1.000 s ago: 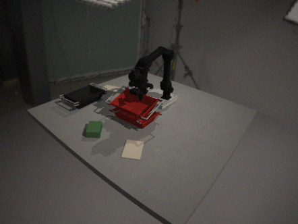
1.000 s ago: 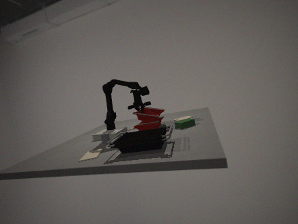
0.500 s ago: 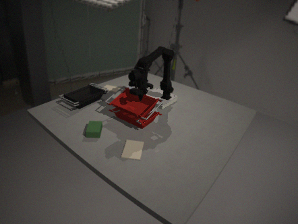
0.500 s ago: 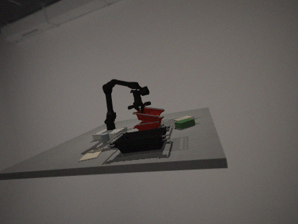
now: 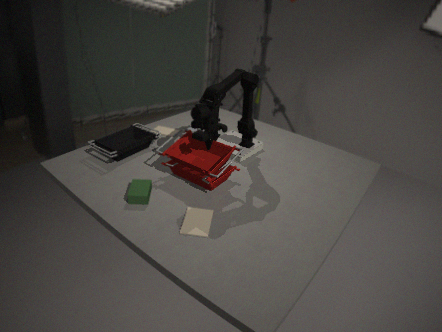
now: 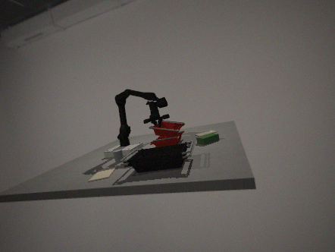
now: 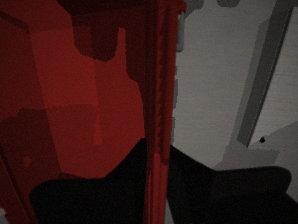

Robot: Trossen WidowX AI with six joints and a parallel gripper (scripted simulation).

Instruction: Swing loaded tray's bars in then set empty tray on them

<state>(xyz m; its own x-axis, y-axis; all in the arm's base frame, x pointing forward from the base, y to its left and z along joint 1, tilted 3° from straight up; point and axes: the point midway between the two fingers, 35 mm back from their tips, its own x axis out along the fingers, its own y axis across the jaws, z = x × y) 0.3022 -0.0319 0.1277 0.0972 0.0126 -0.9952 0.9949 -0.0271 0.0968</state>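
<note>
The red tray is 8 cm ahead of my gripper tip and 1 cm above it. Round my gripper tip: green block 34 cm ahead, 10 cm to the right, 10 cm below; then grey cylinder 27 cm to the right, 22 cm behind, 8 cm below.
</note>
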